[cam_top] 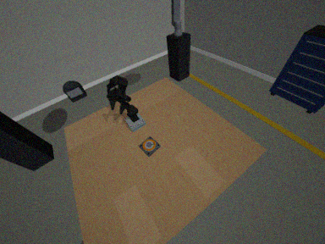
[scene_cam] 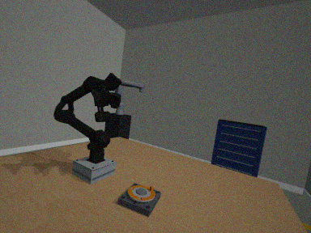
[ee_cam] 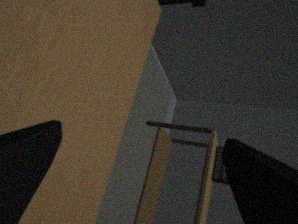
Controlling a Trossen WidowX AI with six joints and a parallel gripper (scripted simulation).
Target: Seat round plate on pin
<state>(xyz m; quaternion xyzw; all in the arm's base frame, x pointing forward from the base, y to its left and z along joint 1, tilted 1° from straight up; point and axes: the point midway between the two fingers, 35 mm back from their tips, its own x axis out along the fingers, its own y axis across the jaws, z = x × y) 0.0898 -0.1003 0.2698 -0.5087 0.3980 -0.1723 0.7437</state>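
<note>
Now: gripper tip 20 cm short of the round plate, 10 cm to the right of it and 29 cm above it.
</note>
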